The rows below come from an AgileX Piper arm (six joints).
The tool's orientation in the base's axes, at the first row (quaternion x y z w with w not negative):
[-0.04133 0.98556 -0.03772 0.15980]
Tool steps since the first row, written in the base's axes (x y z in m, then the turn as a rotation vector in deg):
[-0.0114 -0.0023 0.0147 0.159 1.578 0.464]
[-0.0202 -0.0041 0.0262 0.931 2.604 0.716]
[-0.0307 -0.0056 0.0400 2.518 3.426 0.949]
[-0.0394 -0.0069 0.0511 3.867 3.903 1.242]
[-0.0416 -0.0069 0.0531 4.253 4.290 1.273]
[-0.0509 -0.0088 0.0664 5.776 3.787 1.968]
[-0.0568 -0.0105 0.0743 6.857 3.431 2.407]
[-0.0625 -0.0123 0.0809 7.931 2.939 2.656]
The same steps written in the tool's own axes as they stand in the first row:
[0.0064 -0.0028 -0.0174 -0.443 1.516 -0.485]
[0.0113 -0.0050 -0.0310 -1.347 2.460 -0.540]
[0.0171 -0.0069 -0.0473 -2.997 3.147 -0.306]
[0.0220 -0.0086 -0.0605 -4.409 3.501 -0.184]
[0.0234 -0.0086 -0.0630 -4.819 3.856 -0.114]
[0.0282 -0.0110 -0.0785 -6.429 3.190 -0.256]
[0.0315 -0.0130 -0.0877 -7.555 2.723 -0.306]
[0.0350 -0.0150 -0.0957 -8.602 2.138 -0.170]

